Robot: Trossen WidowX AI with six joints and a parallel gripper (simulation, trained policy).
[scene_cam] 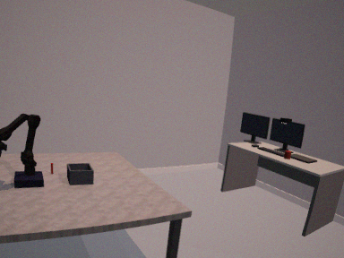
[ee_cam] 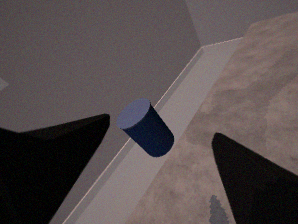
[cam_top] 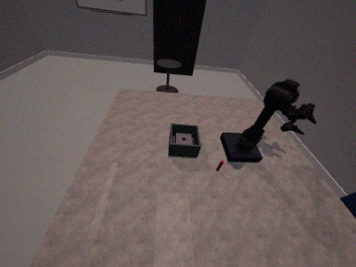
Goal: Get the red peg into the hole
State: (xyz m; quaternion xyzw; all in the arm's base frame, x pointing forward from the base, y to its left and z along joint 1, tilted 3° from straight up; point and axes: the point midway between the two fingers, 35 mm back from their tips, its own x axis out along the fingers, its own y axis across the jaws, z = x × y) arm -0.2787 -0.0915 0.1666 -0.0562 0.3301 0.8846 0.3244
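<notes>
The red peg lies 44 cm ahead of my gripper tip, 21 cm to the left of it and 17 cm below it. From my gripper tip the other things lie so: light plate (64 cm ahead, 17 cm below, 8 cm to the left); dark box (64 cm ahead, 18 cm below, 8 cm to the left).
</notes>
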